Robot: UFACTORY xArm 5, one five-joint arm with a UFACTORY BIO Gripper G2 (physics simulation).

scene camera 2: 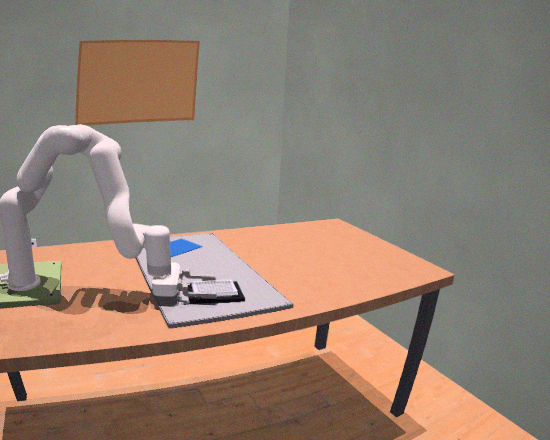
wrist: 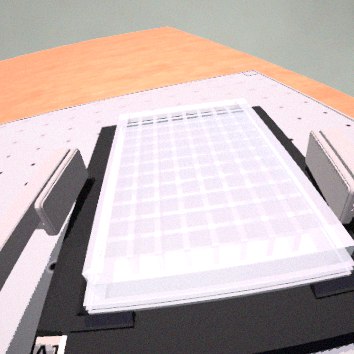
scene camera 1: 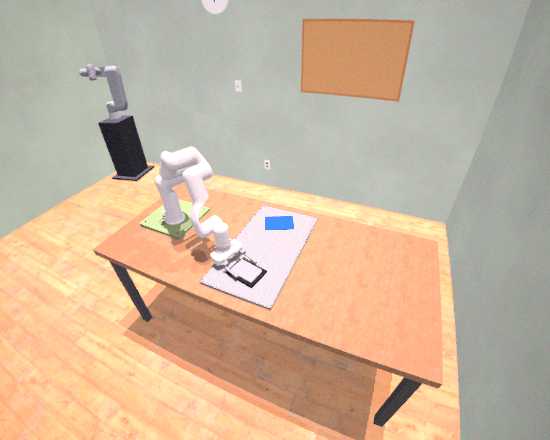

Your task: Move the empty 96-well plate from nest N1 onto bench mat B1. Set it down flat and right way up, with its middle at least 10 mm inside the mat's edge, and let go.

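Frame: origin at the arm's base, x ahead, y left, z up, level; millimetres.
Where they show: end effector, tool point: (scene camera 2: 208, 286) (wrist: 189, 180) (scene camera 1: 244, 267); arm's base, origin of the base link: (scene camera 2: 23, 283) (scene camera 1: 175, 218).
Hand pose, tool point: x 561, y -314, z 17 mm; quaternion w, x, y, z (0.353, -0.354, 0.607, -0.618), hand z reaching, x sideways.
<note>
Things, the pixels of their top centre, and the offset from my tool point. Level surfaces: height alone.
- clear 96-well plate, middle of its top: (wrist: 193, 154) (scene camera 2: 214, 286) (scene camera 1: 246, 269) dy -10, dx +13, dz +3 mm
- black nest, middle of its top: (wrist: 195, 173) (scene camera 2: 214, 289) (scene camera 1: 246, 270) dy -10, dx +13, dz -9 mm
- blue bench mat, its level: dz -21 mm
- grey perforated board, its level: dz -23 mm
- wooden table, its level: dz -36 mm
The clear 96-well plate (scene camera 1: 246, 270) (scene camera 2: 215, 287) (wrist: 200, 185) sits flat and right way up in the black nest (scene camera 1: 252, 284) (scene camera 2: 240, 292) (wrist: 165, 327). My gripper (scene camera 1: 243, 265) (scene camera 2: 205, 285) (wrist: 200, 180) is open, with one finger pad on each long side of the plate. In the wrist view a gap shows between each pad and the plate. The blue bench mat (scene camera 1: 279, 223) (scene camera 2: 184, 247) lies flat behind, toward the far end of the grey board; part of it is hidden by the arm in the second scene view.
The nest and the mat are on a grey perforated board (scene camera 1: 285, 255) (scene camera 2: 270, 300) (wrist: 65, 117) on the wooden table (scene camera 1: 360, 280) (scene camera 2: 310, 255) (wrist: 125, 60). The arm stands on a green base plate (scene camera 1: 150, 223) (scene camera 2: 50, 272). A second arm (scene camera 1: 117, 90) on a black pedestal (scene camera 1: 125, 147) stands beyond the table.
</note>
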